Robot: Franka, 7 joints.
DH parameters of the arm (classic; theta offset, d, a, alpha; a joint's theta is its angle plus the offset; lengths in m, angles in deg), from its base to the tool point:
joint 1: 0 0.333 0 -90
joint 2: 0 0 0 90
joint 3: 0 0.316 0.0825 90
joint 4: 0 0 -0.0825 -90
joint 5: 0 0.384 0 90
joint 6: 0 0 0.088 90
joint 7: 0 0.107 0 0
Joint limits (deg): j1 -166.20..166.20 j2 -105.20..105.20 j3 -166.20..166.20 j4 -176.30..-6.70 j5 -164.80..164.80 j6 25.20..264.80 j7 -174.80..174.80
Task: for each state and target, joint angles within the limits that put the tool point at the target. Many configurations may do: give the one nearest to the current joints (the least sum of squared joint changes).
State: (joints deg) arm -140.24 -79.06 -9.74 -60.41 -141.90 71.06 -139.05
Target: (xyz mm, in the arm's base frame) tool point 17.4 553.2 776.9
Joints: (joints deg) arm -123.84 -82.48 -25.10 -84.69 -129.96 58.25 -139.05
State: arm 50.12 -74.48 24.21 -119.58 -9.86 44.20 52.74
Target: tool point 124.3 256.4 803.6
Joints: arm 40.90 -36.97 16.56 -97.18 -14.41 70.04 52.74
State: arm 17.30 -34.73 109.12 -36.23 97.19 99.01 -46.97
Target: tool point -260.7 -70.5 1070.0
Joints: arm 21.50 -9.45 110.90 -12.53 98.93 76.01 -46.97
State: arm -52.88 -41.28 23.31 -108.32 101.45 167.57 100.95
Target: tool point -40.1 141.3 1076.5
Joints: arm -48.64 -58.15 12.21 -76.92 97.08 165.02 100.95
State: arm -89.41 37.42 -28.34 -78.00 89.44 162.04 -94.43
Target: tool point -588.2 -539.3 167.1
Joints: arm -117.09 71.23 -31.15 -59.12 86.36 154.05 -94.43
